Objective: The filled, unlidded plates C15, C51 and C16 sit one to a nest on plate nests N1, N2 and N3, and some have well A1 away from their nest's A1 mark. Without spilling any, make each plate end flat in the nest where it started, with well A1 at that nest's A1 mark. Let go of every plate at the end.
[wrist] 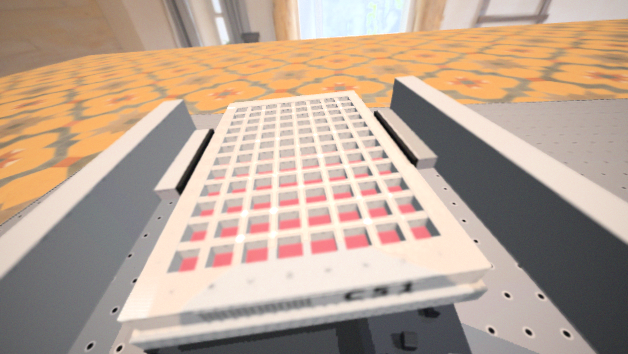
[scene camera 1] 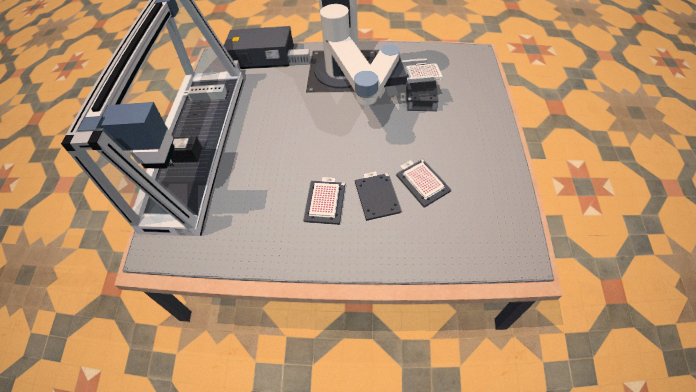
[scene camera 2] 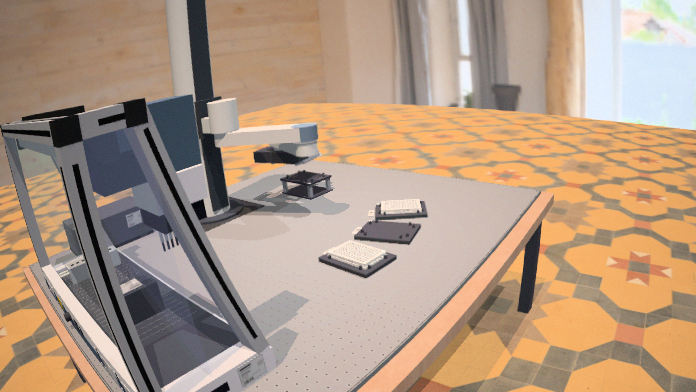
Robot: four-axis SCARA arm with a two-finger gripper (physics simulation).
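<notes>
Plate C51 [scene camera 1: 424, 71] [wrist: 300, 175], white with red-filled wells, is held level between the fingers of my gripper [scene camera 1: 423, 70] [wrist: 293, 108]. It is raised above the dark stand, with part of a dark surface showing below it in the wrist view. A left white plate [scene camera 1: 324, 199] [scene camera 2: 357, 253] sits flat in the left nest [scene camera 1: 341, 201] [scene camera 2: 366, 272]. A right white plate [scene camera 1: 424, 179] [scene camera 2: 400, 206] sits in the right nest [scene camera 1: 439, 195] [scene camera 2: 424, 213]. Their labels are unreadable. The middle nest [scene camera 1: 377, 196] [scene camera 2: 387, 232] holds no plate. C51 is hidden in scene camera 2.
The dark raised stand [scene camera 1: 422, 96] [scene camera 2: 306, 177] stands on posts right of the arm base. A framed gantry machine [scene camera 1: 215, 160] [scene camera 2: 90, 200] occupies the table's left side. A dark box [scene camera 1: 262, 46] stands at the back left, beside the arm column [scene camera 1: 334, 55].
</notes>
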